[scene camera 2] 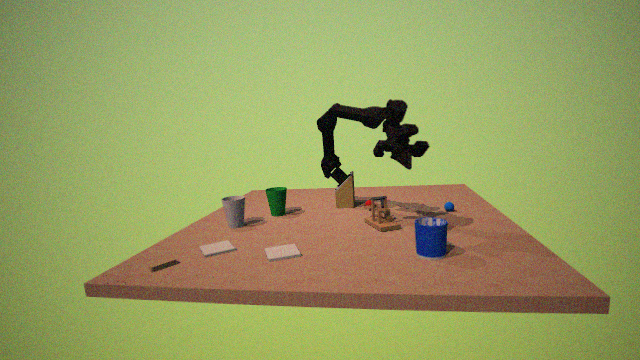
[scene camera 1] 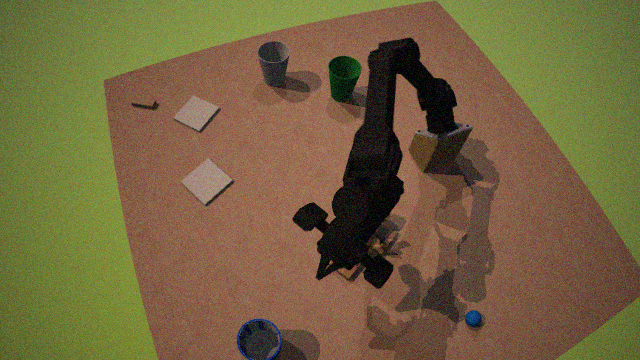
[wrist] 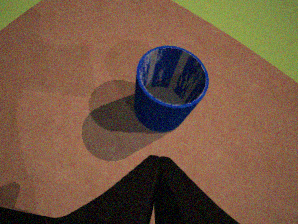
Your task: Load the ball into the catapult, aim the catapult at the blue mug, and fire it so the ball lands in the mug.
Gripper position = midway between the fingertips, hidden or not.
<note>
My gripper (scene camera 1: 318, 278) is shut, holding nothing. Further things: a blue mug (scene camera 2: 431, 233) and a green cup (scene camera 1: 344, 71).
The blue mug shows as well in the wrist view (wrist: 170, 81). My gripper also shows in scene camera 2 (scene camera 2: 409, 168) and in the wrist view (wrist: 157, 165). The wrist view does not show the green cup: it is out of frame.
</note>
